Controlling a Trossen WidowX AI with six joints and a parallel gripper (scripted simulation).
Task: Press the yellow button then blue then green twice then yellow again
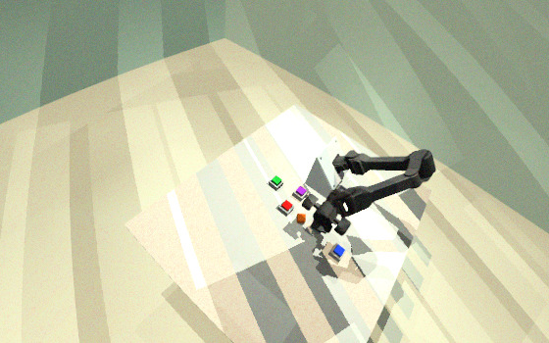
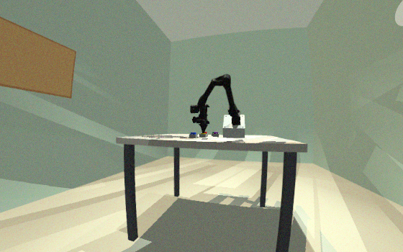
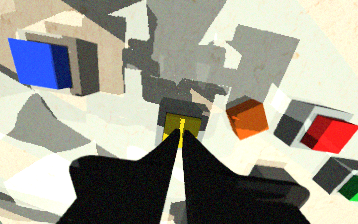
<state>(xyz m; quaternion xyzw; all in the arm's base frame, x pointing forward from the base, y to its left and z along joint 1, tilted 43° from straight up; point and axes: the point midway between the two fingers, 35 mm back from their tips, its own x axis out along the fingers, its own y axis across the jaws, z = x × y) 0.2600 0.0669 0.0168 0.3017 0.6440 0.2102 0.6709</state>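
Now: gripper tip 10 mm above the yellow button. From my gripper tip the other things lie so: orange block: 70 mm to the right, 20 mm below, 10 mm ahead; red button: 150 mm to the right, 10 mm ahead; blue button: 110 mm to the left, 50 mm ahead.
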